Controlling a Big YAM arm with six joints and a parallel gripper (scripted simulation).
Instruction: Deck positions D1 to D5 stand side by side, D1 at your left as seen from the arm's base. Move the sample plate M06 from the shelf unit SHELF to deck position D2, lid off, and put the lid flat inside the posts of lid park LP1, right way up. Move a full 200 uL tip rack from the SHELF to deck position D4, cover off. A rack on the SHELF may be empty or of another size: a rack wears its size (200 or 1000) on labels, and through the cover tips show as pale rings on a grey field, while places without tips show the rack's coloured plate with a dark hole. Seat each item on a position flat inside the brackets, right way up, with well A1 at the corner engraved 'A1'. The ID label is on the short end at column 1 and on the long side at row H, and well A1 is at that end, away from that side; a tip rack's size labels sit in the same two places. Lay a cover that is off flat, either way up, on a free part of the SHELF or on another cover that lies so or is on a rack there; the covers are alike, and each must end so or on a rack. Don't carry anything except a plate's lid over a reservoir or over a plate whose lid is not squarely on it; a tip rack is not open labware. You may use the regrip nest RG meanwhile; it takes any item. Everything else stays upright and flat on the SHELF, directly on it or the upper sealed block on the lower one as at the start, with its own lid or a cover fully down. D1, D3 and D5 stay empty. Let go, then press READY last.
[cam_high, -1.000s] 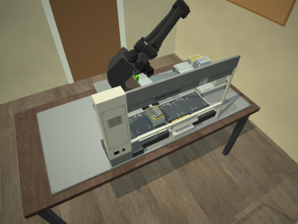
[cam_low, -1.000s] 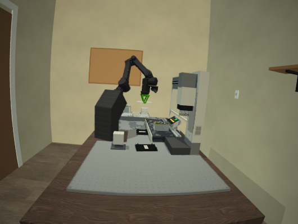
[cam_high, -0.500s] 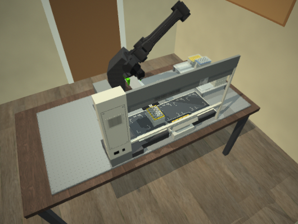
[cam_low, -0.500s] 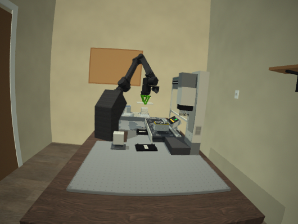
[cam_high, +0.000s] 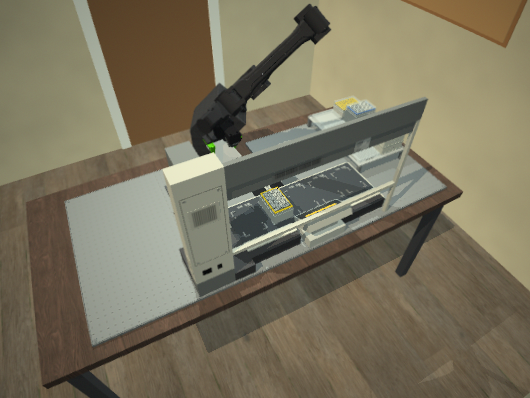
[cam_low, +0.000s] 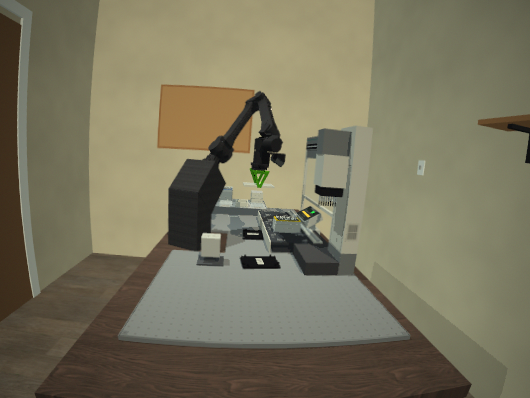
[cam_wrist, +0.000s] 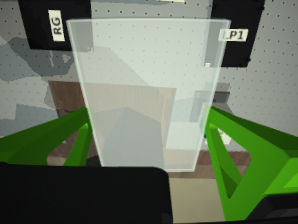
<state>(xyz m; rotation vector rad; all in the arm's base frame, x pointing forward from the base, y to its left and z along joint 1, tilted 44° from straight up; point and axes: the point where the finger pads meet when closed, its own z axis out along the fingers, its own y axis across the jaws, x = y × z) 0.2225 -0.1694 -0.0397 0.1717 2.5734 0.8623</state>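
My hand is 280 mm above the LP1 label and 180 mm to the left of it. Also, from my hand: yellow-framed tip rack 200 mm below, 170 mm ahead, 120 mm to the left; white ready button box 220 mm below, 190 mm behind, 140 mm to the right; perforated board 290 mm below, 140 mm to the left, 20 mm ahead.
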